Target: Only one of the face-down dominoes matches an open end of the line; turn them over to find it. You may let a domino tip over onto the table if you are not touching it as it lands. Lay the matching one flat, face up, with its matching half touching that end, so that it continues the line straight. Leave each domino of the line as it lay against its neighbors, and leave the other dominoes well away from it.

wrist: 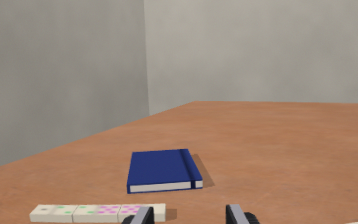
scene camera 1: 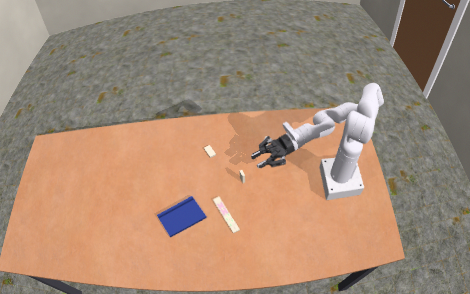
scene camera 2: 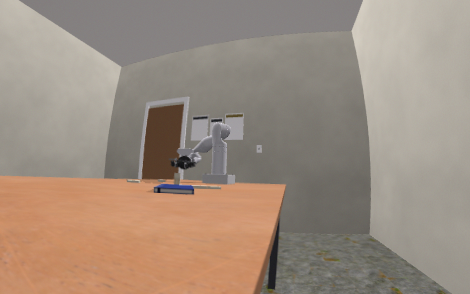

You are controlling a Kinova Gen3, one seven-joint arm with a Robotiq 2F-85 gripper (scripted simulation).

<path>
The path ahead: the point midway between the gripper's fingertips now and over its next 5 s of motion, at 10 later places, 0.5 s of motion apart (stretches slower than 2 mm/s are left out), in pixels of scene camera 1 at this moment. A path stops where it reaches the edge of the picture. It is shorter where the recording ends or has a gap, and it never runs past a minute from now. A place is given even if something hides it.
My gripper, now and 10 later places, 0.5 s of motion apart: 254, 162; 255, 161; 254, 161; 252, 162; 249, 162; 245, 161; 242, 160; 241, 160; 241, 160; 242, 160; 242, 161
</path>
